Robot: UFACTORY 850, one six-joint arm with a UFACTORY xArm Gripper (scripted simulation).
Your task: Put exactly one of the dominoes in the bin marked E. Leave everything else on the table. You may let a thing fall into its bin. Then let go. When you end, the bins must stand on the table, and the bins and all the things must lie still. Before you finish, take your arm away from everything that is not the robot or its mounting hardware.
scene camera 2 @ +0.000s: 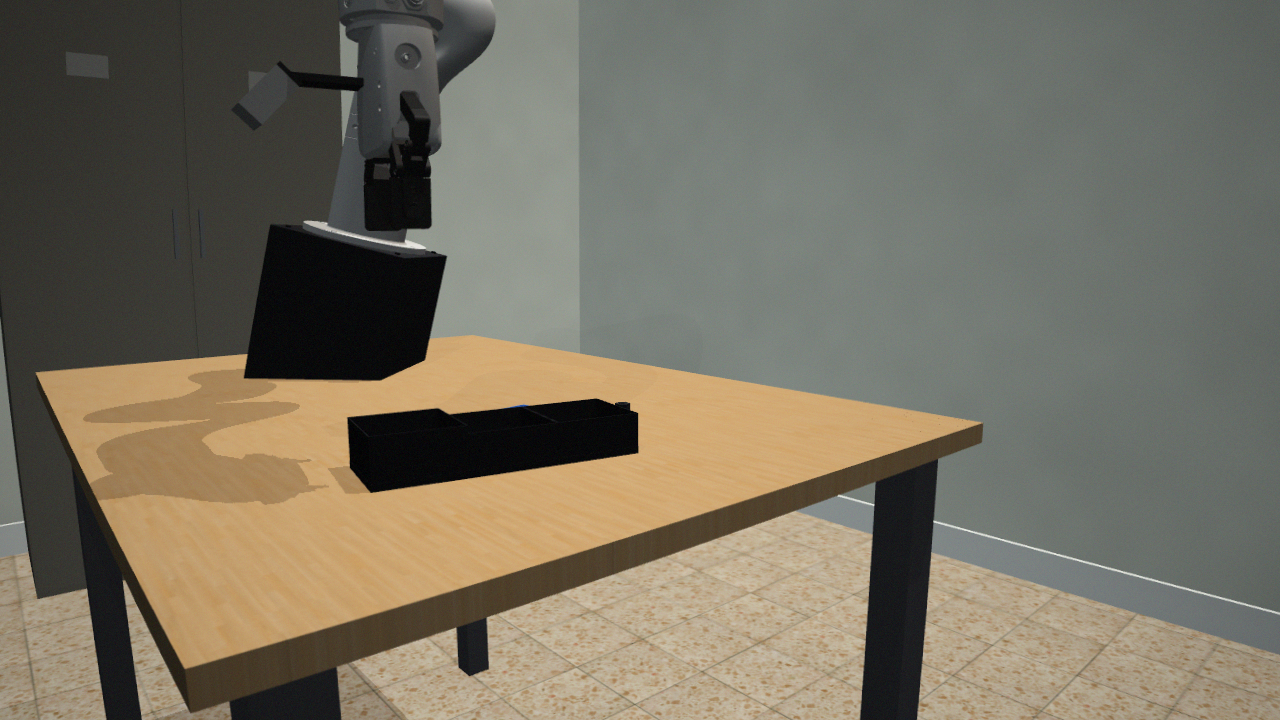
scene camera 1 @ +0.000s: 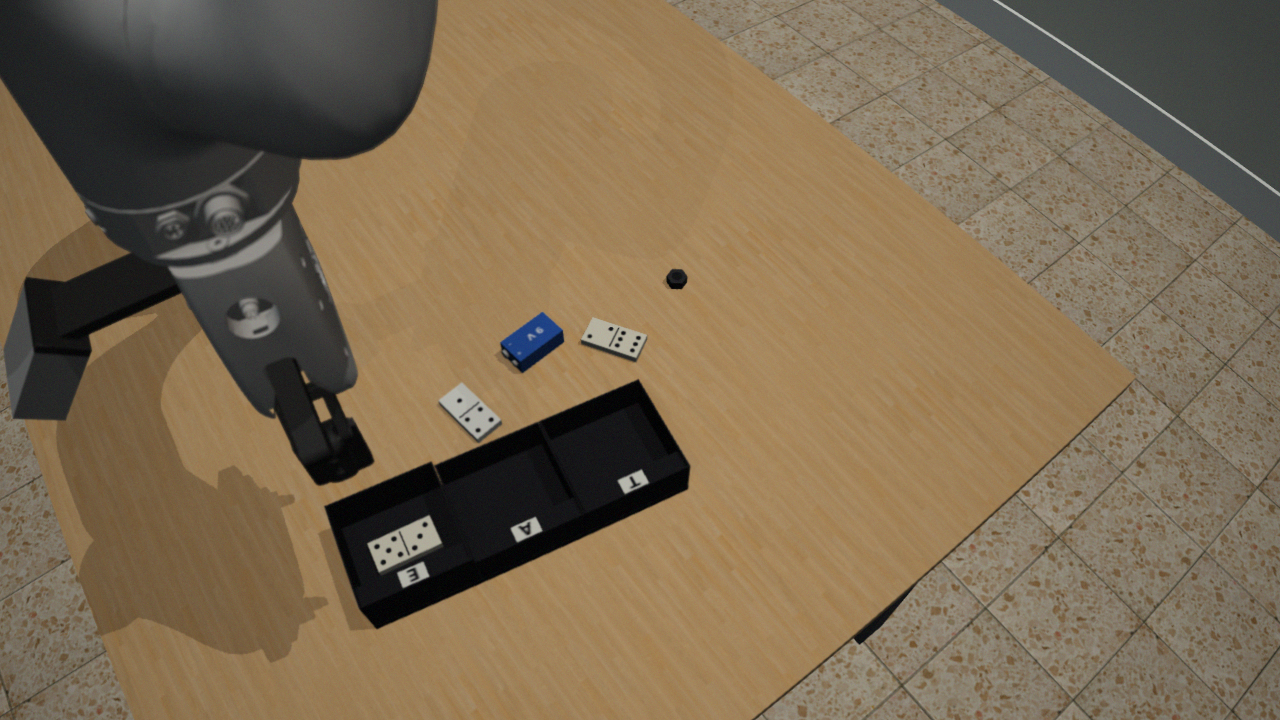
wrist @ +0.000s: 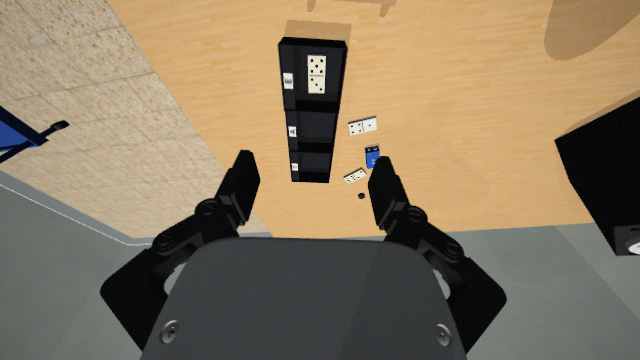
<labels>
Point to a blue 9V battery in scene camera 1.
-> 529,344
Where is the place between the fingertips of the gripper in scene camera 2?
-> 396,230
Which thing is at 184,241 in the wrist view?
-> The gripper.
</labels>
